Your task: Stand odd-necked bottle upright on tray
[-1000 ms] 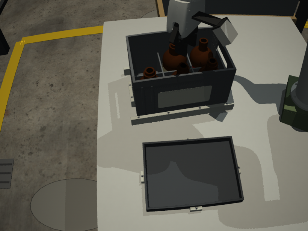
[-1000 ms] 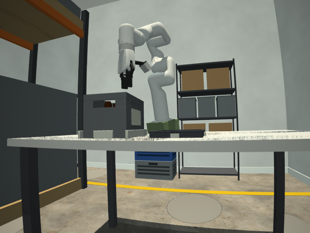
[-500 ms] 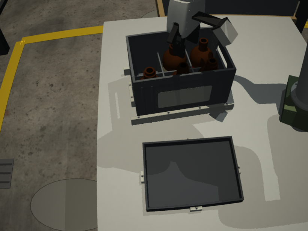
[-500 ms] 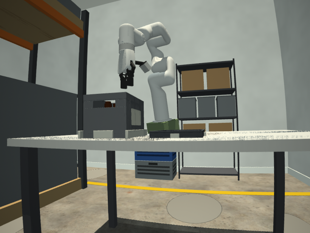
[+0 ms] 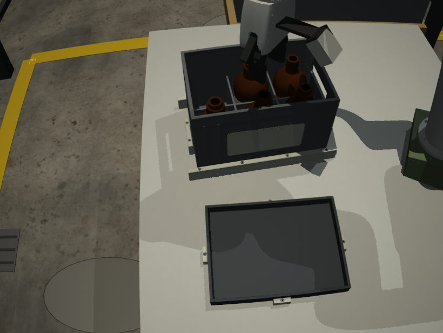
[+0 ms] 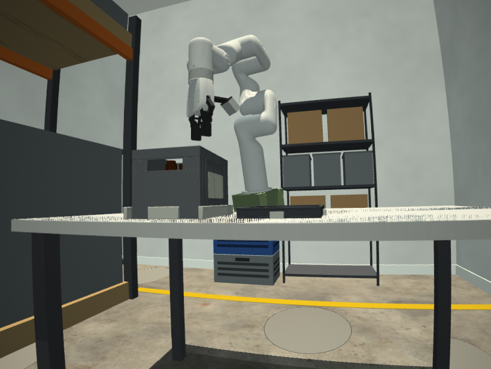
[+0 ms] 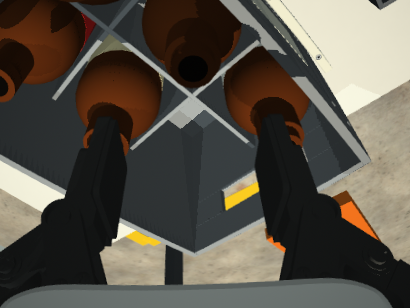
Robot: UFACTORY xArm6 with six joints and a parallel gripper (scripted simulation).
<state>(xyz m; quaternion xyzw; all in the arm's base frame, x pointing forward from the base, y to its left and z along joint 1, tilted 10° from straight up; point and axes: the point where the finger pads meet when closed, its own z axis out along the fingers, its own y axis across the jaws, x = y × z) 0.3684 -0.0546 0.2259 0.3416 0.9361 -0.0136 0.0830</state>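
My hand is 16 cm above the dark crate, 5 cm to the left of it and 1 cm short of it. Also, from my hand: glass bottle (16 cm below, 10 cm to the right, 7 cm behind); then dark tray (24 cm to the left, 23 cm below, 1 cm ahead).
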